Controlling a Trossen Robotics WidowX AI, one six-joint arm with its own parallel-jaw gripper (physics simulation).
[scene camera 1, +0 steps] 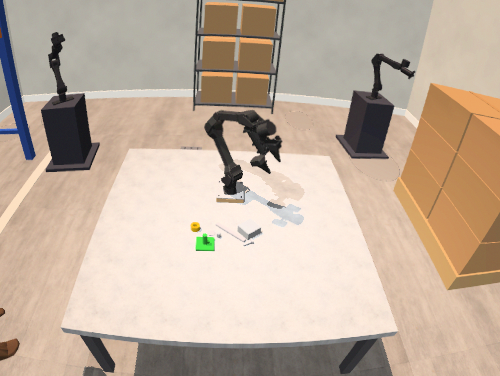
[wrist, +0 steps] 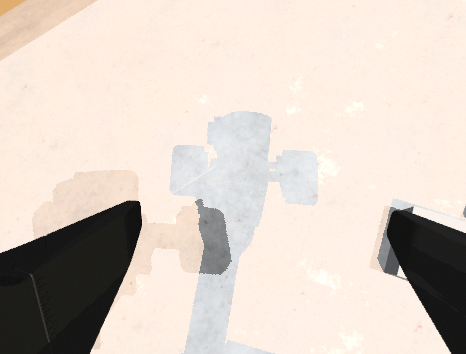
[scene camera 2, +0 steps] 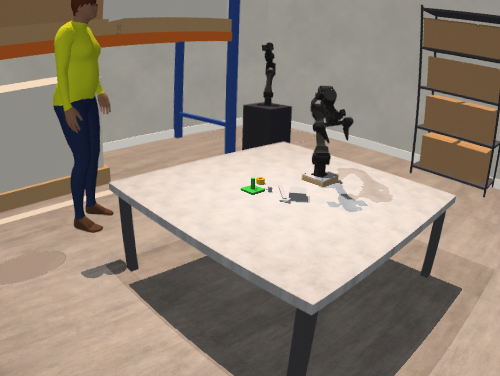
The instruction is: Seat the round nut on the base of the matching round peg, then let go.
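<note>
The round nut, an orange ring (scene camera 1: 195, 230) (scene camera 2: 260, 182), lies flat on the table just beside the green peg base. The matching peg is a green upright round post (scene camera 1: 205, 238) (scene camera 2: 253, 183) on a square green base (scene camera 1: 200, 247) (scene camera 2: 252, 190); no nut is around it. My gripper (scene camera 1: 275, 165) (scene camera 2: 336, 139) (wrist: 265, 217) is open and empty, high above the table, to the right of the nut and peg in the scene camera 1 view. The nut and the peg do not show in the wrist view.
A grey block (scene camera 1: 249, 230) (scene camera 2: 298, 195) lies on the table (scene camera 1: 225, 300) (scene camera 2: 310, 250) to the right of the peg. A thin pale rod (scene camera 1: 230, 233) lies between them, with small grey pieces (scene camera 1: 219, 235) (scene camera 1: 248, 244) nearby. The block partly shows behind the right finger in the wrist view.
</note>
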